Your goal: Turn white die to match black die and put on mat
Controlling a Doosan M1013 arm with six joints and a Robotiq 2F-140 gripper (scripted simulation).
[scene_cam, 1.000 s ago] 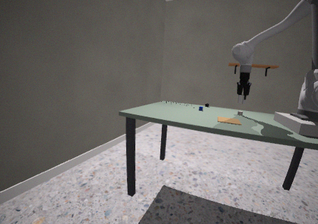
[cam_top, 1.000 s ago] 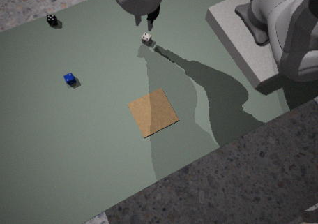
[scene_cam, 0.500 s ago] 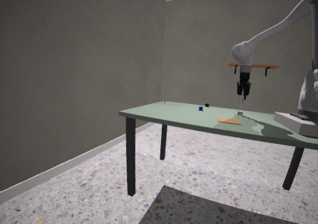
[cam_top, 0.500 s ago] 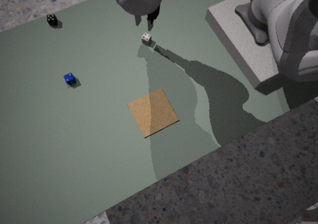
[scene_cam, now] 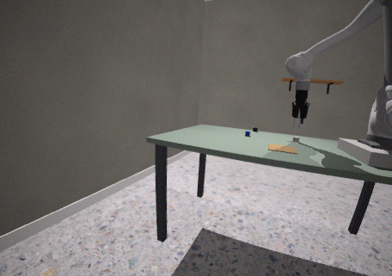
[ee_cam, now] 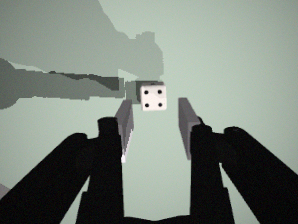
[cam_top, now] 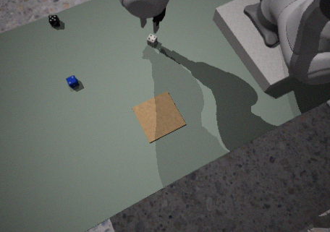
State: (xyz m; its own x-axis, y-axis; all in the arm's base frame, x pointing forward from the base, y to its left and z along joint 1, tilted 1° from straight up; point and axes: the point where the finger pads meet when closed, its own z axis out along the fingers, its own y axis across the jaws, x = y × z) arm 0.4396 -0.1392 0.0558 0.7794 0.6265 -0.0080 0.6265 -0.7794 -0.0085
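Now: hand 11 cm above the white die. From my hand the other things lie so: brown mat (9 cm ahead, 28 cm to the left, 12 cm below); blue die (32 cm ahead, 5 cm to the left, 11 cm below); black die (31 cm ahead, 23 cm to the right, 11 cm below).
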